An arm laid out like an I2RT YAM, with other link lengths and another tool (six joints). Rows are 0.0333 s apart.
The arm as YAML. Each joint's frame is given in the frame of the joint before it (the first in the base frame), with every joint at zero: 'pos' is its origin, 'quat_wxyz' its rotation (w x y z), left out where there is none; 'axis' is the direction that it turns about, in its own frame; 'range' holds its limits. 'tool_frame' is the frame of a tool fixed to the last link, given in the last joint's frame.
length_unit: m
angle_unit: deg
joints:
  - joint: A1
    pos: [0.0, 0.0, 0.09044]
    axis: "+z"
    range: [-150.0, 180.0]
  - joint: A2
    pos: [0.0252, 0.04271, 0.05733]
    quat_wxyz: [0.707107, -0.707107, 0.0, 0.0]
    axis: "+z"
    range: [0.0, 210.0]
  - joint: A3
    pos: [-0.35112, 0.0, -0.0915]
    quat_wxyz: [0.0, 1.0, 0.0, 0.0]
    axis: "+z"
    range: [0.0, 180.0]
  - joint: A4
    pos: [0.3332, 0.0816, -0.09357]
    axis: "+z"
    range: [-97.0, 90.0]
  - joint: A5
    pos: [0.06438, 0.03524, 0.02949]
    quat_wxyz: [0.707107, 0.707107, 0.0, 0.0]
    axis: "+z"
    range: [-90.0, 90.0]
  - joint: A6
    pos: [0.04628, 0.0, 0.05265]
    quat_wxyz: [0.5, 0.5, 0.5, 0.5]
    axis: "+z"
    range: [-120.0, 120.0]
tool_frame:
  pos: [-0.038, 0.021, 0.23]
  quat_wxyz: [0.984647, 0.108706, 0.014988, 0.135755]
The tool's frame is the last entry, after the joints.
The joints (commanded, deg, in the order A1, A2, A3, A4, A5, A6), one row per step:
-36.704, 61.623, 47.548, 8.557, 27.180, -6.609
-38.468, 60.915, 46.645, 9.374, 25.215, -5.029
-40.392, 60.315, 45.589, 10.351, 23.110, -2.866
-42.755, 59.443, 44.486, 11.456, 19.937, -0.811
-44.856, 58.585, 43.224, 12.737, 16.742, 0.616
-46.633, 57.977, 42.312, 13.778, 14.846, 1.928
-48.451, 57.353, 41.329, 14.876, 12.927, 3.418
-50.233, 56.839, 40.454, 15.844, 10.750, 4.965
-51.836, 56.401, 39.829, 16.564, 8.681, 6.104
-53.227, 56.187, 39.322, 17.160, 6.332, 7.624
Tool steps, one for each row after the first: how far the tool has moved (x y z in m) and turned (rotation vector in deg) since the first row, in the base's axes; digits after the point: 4 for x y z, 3 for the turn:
-0.0054, -0.0040, 0.0009, 0.455, -2.015, 0.064
-0.0109, -0.0084, 0.0005, 1.212, -4.459, 0.075
-0.0161, -0.0116, 0.0025, 1.746, -7.080, 0.755
-0.0198, -0.0128, 0.0033, 1.978, -9.077, 1.790
-0.0259, -0.0160, 0.0047, 2.105, -10.798, 1.877
-0.0322, -0.0191, 0.0059, 2.283, -12.645, 1.954
-0.0371, -0.0212, 0.0067, 2.600, -14.418, 2.328
-0.0412, -0.0227, 0.0081, 2.780, -15.747, 2.799
-0.0421, -0.0226, 0.0085, 3.389, -17.233, 3.722

